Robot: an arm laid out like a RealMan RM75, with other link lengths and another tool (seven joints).
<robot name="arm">
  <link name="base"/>
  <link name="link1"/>
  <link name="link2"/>
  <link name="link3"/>
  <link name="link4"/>
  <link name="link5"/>
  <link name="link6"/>
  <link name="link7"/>
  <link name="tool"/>
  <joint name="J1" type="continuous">
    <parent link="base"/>
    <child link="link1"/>
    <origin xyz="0 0 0.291" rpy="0 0 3.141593"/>
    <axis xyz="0 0 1"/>
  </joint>
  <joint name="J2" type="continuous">
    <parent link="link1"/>
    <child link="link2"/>
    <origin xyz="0 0 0" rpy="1.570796 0 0"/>
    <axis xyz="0 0 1"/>
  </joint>
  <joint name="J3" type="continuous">
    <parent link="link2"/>
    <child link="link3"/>
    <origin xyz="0 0.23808 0" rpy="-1.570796 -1.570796 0"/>
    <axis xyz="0 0 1"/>
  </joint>
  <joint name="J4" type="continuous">
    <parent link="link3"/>
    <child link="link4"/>
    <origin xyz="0 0 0" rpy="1.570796 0 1.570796"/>
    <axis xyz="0 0 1"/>
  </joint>
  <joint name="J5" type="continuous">
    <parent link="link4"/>
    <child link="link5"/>
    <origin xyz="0 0.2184 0" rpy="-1.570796 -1.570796 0"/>
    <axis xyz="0 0 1"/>
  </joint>
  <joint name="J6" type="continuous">
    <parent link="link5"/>
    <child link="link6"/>
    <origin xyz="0 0 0" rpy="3.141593 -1.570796 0"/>
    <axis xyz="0 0 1"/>
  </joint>
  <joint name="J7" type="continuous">
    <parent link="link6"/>
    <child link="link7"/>
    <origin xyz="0.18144 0 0" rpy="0 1.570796 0"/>
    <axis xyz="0 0 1"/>
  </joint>
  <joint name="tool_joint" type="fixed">
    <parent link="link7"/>
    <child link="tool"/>
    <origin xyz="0.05 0.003 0.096" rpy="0 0.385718 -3.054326"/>
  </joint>
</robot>
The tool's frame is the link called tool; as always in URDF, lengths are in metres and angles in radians. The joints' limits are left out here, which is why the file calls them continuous.
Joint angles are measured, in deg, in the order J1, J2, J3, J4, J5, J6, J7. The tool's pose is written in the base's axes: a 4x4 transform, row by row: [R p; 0 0 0 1], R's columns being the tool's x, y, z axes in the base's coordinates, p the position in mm. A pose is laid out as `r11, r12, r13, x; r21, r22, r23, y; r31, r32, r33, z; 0, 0, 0, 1`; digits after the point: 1 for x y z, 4 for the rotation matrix.
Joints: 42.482, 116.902, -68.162, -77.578, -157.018, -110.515, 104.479
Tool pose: -0.3209, -0.8171, 0.4789, 241.6; -0.9268, 0.1669, -0.3363, 401.8; 0.1949, -0.5518, -0.8109, 9.5; 0, 0, 0, 1
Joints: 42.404, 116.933, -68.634, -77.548, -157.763, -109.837, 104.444
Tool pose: -0.3178, -0.8102, 0.4926, 243.9; -0.9303, 0.1661, -0.3271, 404.4; 0.1832, -0.5622, -0.8065, 10.6; 0, 0, 0, 1
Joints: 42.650, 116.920, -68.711, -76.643, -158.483, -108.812, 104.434
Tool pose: -0.3199, -0.8046, 0.5003, 247.1; -0.9318, 0.1715, -0.3200, 408.1; 0.1717, -0.5685, -0.8046, 10.8; 0, 0, 0, 1
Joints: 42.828, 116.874, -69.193, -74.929, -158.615, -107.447, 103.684
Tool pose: -0.3152, -0.8026, 0.5064, 250.8; -0.9320, 0.1612, -0.3246, 409.8; 0.1789, -0.5743, -0.7989, 6.5; 0, 0, 0, 1
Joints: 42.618, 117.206, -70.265, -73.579, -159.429, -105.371, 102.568
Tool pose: -0.2996, -0.7962, 0.5257, 255.8; -0.9368, 0.1410, -0.3203, 412.7; 0.1809, -0.5884, -0.7881, 1.0; 0, 0, 0, 1
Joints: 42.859, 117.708, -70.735, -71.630, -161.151, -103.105, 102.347
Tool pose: -0.3013, -0.7832, 0.5439, 263.3; -0.9388, 0.1438, -0.3130, 417.1; 0.1669, -0.6049, -0.7786, -2.6; 0, 0, 0, 1
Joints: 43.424, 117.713, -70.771, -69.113, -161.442, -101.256, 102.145
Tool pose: -0.3059, -0.7807, 0.5449, 268.3; -0.9374, 0.1470, -0.3156, 420.0; 0.1663, -0.6073, -0.7768, -7.4; 0, 0, 0, 1
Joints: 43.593, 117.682, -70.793, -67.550, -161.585, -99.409, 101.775
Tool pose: -0.3011, -0.7812, 0.5468, 271.7; -0.9401, 0.1471, -0.3076, 424.3; 0.1599, -0.6067, -0.7787, -10.0; 0, 0, 0, 1
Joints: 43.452, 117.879, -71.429, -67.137, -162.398, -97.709, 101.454
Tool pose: -0.2859, -0.7750, 0.5636, 274.1; -0.9469, 0.1384, -0.2901, 429.3; 0.1468, -0.6167, -0.7734, -10.6; 0, 0, 0, 1
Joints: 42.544, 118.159, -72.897, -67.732, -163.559, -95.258, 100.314
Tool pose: -0.2453, -0.7643, 0.5964, 276.5; -0.9607, 0.1091, -0.2554, 436.7; 0.1301, -0.6356, -0.7610, -9.8; 0, 0, 0, 1
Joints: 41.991, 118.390, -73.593, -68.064, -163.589, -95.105, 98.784
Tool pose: -0.2244, -0.7619, 0.6076, 276.7; -0.9628, 0.0771, -0.2588, 434.4; 0.1503, -0.6431, -0.7509, -13.1; 0, 0, 0, 1
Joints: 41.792, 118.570, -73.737, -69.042, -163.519, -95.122, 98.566
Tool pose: -0.2096, -0.7650, 0.6090, 272.5; -0.9664, 0.0673, -0.2481, 436.0; 0.1488, -0.6405, -0.7534, -12.8; 0, 0, 0, 1
